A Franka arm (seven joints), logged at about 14 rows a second.
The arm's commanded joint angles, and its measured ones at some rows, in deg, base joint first. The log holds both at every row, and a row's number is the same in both.
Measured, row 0:
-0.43, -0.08, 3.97, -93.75, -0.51, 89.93, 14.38
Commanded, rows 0 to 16:
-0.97, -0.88, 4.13, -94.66, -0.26, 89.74, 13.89
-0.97, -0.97, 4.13, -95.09, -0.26, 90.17, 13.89
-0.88, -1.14, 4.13, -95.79, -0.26, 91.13, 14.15
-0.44, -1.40, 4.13, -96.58, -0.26, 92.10, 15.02
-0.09, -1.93, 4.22, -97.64, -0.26, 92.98, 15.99
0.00, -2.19, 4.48, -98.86, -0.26, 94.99, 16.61
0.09, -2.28, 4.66, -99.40, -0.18, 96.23, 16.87
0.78, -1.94, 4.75, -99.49, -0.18, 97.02, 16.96
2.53, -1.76, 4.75, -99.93, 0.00, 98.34, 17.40
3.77, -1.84, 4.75, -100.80, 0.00, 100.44, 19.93
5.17, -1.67, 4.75, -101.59, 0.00, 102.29, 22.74
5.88, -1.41, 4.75, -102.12, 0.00, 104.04, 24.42
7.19, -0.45, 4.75, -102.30, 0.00, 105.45, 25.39
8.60, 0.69, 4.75, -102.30, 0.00, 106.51, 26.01
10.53, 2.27, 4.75, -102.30, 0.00, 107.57, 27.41
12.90, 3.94, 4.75, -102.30, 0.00, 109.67, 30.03
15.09, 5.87, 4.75, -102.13, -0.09, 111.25, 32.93
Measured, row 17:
11.63, 2.52, 4.86, -102.11, -0.32, 107.99, 28.45
